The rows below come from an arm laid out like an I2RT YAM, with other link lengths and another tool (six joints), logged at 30 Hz.
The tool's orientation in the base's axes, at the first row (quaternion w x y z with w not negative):
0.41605 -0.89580 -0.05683 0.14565
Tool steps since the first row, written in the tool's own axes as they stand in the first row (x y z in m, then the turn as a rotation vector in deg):
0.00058 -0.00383 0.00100 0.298 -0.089 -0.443
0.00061 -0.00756 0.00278 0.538 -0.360 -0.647
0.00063 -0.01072 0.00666 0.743 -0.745 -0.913
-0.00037 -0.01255 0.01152 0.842 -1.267 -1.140
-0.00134 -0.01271 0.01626 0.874 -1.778 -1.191
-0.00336 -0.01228 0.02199 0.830 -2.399 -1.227
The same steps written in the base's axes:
0.00032 0.00334 0.00218 0.422 -0.199 0.275
-0.00013 0.00706 0.00393 0.718 -0.119 0.555
-0.00125 0.01193 0.00396 1.003 -0.017 0.967
-0.00366 0.01644 0.00260 1.177 0.177 1.482
-0.00604 0.01978 0.00003 1.233 0.478 1.896
-0.00974 0.02323 -0.00337 1.214 0.844 2.401

